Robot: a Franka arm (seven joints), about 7 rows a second.
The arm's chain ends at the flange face. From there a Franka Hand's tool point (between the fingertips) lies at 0.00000 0.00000 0.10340 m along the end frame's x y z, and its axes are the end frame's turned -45 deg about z.
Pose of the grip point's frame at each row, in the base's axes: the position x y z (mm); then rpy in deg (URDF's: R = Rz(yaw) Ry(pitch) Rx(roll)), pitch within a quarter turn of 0, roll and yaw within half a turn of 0:
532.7 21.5 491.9 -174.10 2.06 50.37
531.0 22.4 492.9 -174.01 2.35 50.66
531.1 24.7 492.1 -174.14 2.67 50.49
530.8 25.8 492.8 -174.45 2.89 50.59
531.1 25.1 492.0 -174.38 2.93 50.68
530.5 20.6 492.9 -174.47 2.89 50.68
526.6 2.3 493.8 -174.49 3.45 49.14
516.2 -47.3 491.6 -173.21 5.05 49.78
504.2 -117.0 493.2 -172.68 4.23 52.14
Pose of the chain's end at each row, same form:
543.2 17.6 594.7 -177.28 5.63 5.40
542.0 18.8 595.6 -177.42 5.90 5.67
542.3 21.7 594.8 -177.74 6.03 5.47
541.8 23.5 595.6 -178.12 5.97 5.55
542.3 22.8 594.8 -178.10 6.04 5.64
541.5 18.3 595.7 -178.13 5.95 5.64
538.2 0.5 596.5 -178.55 6.33 4.05
531.4 -48.3 593.9 -178.78 8.37 4.57
519.2 -119.1 595.5 -177.82 8.16 7.03

